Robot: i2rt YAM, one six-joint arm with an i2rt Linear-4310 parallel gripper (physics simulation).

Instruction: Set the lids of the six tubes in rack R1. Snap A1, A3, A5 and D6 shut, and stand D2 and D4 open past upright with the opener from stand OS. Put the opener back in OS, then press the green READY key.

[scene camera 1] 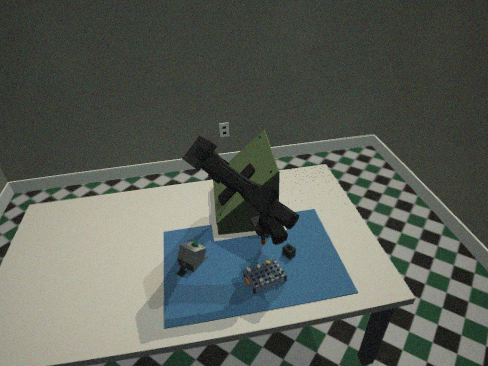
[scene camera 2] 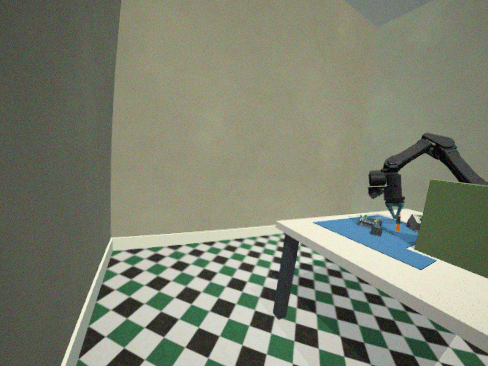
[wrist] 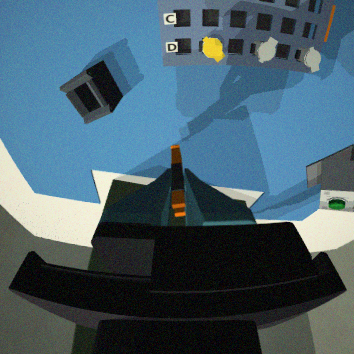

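Seen in the pictures: gripper, fingertip midpoint: (scene camera 1: 264, 237) (scene camera 2: 395, 218) (wrist: 177, 174); arm's base, origin of the base link: (scene camera 2: 477, 220).
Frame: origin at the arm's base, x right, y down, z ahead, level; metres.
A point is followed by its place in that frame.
My gripper (wrist: 177, 174) @(x -0.041, y 0.069, z 0.254 m) (scene camera 1: 263, 235) @(x -0.041, y 0.069, z 0.254 m) (scene camera 2: 395, 215) @(x -0.041, y 0.069, z 0.254 m) is shut on the thin orange-and-black opener (wrist: 175, 154) @(x -0.041, y 0.105, z 0.243 m) (scene camera 1: 263, 241) @(x -0.039, y 0.101, z 0.242 m) (scene camera 2: 398, 227) @(x -0.043, y 0.104, z 0.234 m), which sticks out past the fingertips, pointing down above the blue mat (scene camera 1: 315, 261) @(x -0.206, y 0.149, z 0.351 m). The grey rack R1 (scene camera 1: 265, 281) @(x 0.002, y 0.129, z 0.402 m) (wrist: 246, 62) @(x 0.003, y 0.119, z 0.334 m) (scene camera 2: 365, 221) @(x -0.063, y 0.118, z 0.372 m) lies ahead of the gripper. In the wrist view its row D shows a yellow lid (wrist: 213, 48) @(x -0.028, y 0.107, z 0.339 m) at D2 and grey lids at D4 (wrist: 267, 50) @(x 0.010, y 0.107, z 0.347 m) and D6 (wrist: 312, 57) @(x 0.047, y 0.105, z 0.354 m). The dark stand OS (scene camera 1: 288, 250) @(x -0.116, y 0.111, z 0.304 m) (wrist: 93, 92) @(x -0.115, y 0.111, z 0.298 m) (scene camera 2: 376, 229) @(x -0.138, y 0.120, z 0.288 m) stands empty to the left of the tool. The green READY key (scene camera 1: 194, 244) @(x 0.214, y 0.079, z 0.206 m) (wrist: 336, 204) @(x 0.205, y 0.079, z 0.207 m) sits on a grey box (scene camera 1: 192, 255) @(x 0.229, y 0.080, z 0.257 m).
A tilted green panel (scene camera 1: 250, 174) @(x -0.051, y -0.060, z 0.027 m) stands behind the arm at the mat's back edge. The white table (scene camera 1: 115, 225) @(x 0.529, y 0.152, z -0.073 m) ends close to the mat's front edge.
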